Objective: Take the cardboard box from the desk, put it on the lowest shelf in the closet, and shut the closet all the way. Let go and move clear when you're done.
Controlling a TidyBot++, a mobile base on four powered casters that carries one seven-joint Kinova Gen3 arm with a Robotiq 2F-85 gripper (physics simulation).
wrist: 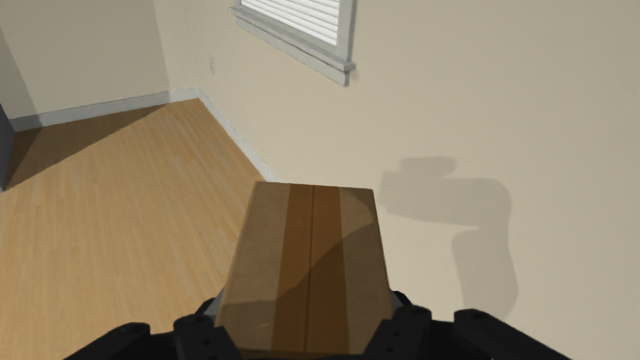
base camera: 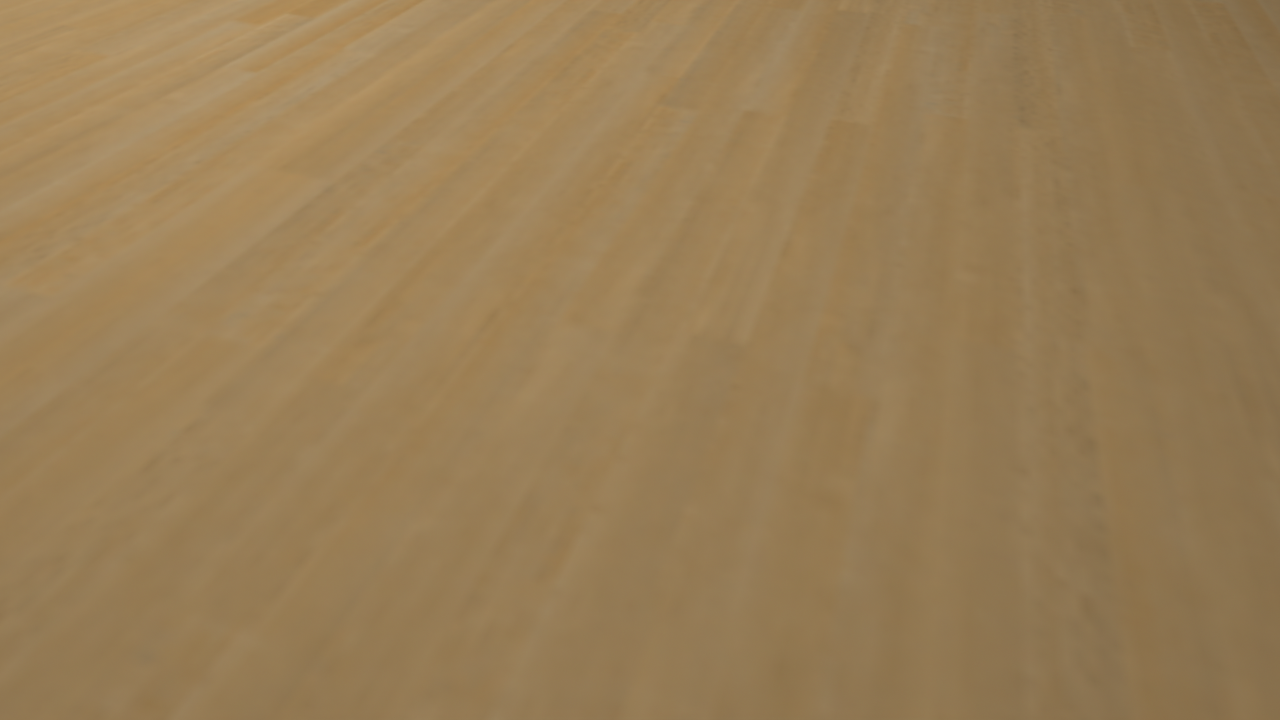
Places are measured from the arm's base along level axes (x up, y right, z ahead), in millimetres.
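Pixels of known places: gripper, fingertip midpoint: (wrist: 305, 304).
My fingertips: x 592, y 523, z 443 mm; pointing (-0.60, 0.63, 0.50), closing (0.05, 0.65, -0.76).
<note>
For each thing: its middle in the pictures, then the offset to it from my fingertips. "*": a spot on its surface instead. Level surfaces: height alone.
- cardboard box, body centre: (wrist: 307, 286) dy +0, dx +14, dz +0 mm
- window, surface spot: (wrist: 295, 20) * dy +884, dx -109, dz +774 mm
- Wooden floor, its level: dx -989 mm
The cardboard box (wrist: 310, 265), brown with a darker tape strip along its top, shows at the lower middle of the wrist view. My gripper (wrist: 305, 304) is shut on it, with one black finger at its left side and one at its right. The box is held in the air, with floor and wall showing beyond it. The fingertips are partly hidden by the box. The desk and the closet shelf cannot be made out in either view.
In the wrist view a beige wall (wrist: 440, 115) stands on the right, with a window (wrist: 295, 20) above and a white baseboard (wrist: 235, 137) below. A dark grey edge (wrist: 4, 150) shows at the far left. Wooden floor (base camera: 626, 358) (wrist: 115, 215) shows in both views.
</note>
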